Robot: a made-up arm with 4 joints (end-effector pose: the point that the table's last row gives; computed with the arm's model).
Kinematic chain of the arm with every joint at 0, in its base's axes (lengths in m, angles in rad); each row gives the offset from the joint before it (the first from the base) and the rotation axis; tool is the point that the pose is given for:
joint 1: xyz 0 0 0.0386 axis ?
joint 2: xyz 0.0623 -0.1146 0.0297 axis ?
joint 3: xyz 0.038 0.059 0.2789 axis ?
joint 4: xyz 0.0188 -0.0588 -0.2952 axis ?
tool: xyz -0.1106 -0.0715 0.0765
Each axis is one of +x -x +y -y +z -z.
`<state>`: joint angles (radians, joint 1 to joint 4).
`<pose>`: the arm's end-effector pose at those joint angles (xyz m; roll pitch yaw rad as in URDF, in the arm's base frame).
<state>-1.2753 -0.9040 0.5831 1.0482</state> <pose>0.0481 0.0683 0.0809 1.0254 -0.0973 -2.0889</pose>
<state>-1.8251 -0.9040 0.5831 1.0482</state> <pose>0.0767 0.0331 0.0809 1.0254 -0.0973 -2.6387</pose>
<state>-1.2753 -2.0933 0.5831 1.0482</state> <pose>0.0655 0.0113 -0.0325 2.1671 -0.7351 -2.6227</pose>
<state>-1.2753 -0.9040 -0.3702 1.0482</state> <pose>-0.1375 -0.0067 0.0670 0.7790 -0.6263 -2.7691</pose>
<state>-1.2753 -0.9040 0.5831 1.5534</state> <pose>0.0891 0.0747 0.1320 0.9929 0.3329 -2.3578</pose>
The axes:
joint 1: +z
joint 2: +y
joint 3: +x
joint 4: -z

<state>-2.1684 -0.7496 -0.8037 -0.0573</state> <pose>-0.1827 0.2786 0.1995 -0.8386 -0.7076 -2.1161</pose>
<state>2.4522 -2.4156 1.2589 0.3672</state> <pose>-0.1033 -0.0784 -0.0769 -2.0649 -1.0657 -0.4597</pose>
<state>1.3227 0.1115 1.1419 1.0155</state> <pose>-0.1327 0.0554 0.2597 0.7460 0.9731 0.6438</pose>
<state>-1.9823 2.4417 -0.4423 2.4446</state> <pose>-0.0904 0.0144 -0.0336 -2.3759 -0.2877 -2.6321</pose>
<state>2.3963 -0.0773 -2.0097 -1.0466</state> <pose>0.0558 0.1835 0.6157 -2.2558 0.8371 1.8147</pose>
